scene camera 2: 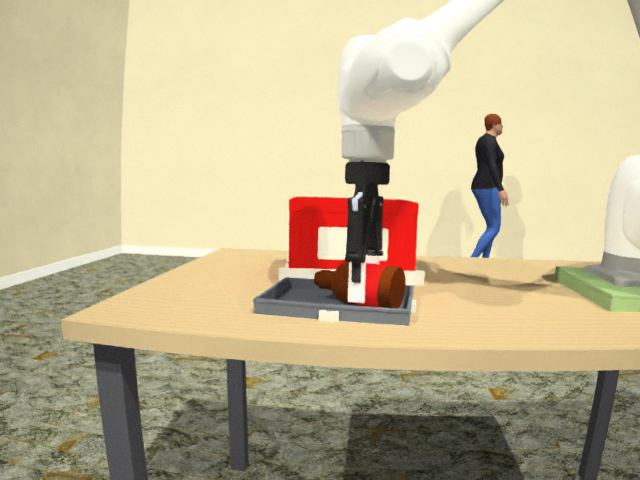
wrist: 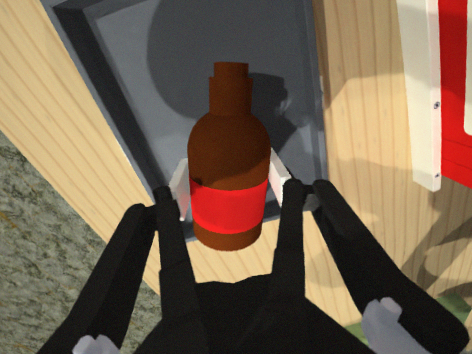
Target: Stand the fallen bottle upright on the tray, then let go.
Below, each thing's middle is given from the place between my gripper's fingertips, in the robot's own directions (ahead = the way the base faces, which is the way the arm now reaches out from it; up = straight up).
Right now the brown bottle (scene camera 2: 385,285) is 20 mm above my hand and 10 mm ahead of it.
